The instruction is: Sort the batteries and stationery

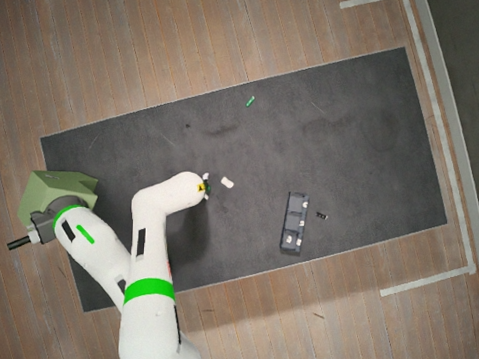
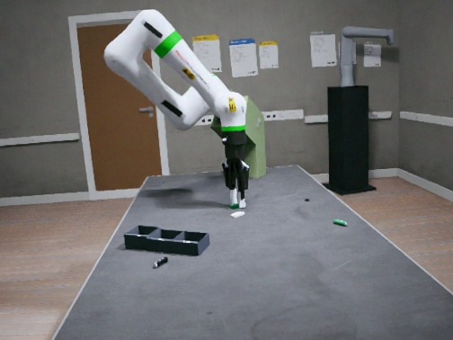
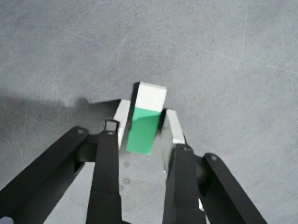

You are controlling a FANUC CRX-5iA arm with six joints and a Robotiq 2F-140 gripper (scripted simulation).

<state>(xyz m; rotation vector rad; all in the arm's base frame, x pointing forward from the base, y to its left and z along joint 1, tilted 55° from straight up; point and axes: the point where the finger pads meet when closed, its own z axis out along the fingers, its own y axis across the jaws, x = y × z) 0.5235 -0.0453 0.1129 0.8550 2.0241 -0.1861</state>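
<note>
My gripper is now 1 cm to the right of the green-and-white block and 3 cm above it. Also, from my hand: tiny black item: 5 cm ahead, 28 cm to the left, 3 cm below; then white eraser-like piece: 10 cm ahead, 3 cm to the right, 3 cm below; then green battery: 35 cm ahead, 25 cm to the left, 3 cm below.
</note>
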